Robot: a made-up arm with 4 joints.
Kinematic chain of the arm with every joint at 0, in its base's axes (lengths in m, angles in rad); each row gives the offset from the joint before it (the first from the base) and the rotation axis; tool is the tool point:
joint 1: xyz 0 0 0.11 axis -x
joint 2: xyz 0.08 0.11 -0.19 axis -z
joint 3: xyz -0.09 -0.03 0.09 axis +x
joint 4: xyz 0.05 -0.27 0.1 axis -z
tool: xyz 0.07 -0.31 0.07
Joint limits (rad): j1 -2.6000..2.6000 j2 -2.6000..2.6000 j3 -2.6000..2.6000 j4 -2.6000..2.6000
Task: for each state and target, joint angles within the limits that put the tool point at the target. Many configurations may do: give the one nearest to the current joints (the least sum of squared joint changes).
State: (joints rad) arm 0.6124 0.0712 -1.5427 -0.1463
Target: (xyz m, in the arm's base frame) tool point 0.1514 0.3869 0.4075
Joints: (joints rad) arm 0.8411 0.2045 -1.2298 -0.1818
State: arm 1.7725 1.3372 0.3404 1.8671
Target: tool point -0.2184 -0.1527 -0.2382
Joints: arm 1.9996 1.3351 0.3700 2.1956
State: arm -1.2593 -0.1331 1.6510 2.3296
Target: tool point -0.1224 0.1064 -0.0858
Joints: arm -1.2731 -0.2893 1.6219 2.5551
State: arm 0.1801 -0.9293 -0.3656 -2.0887
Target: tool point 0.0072 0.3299 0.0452
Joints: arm 0.3836 -1.5820 -1.0314 -1.9560
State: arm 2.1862 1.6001 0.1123 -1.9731
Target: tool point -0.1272 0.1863 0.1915
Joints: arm 2.3398 1.4586 -0.0339 -1.5221
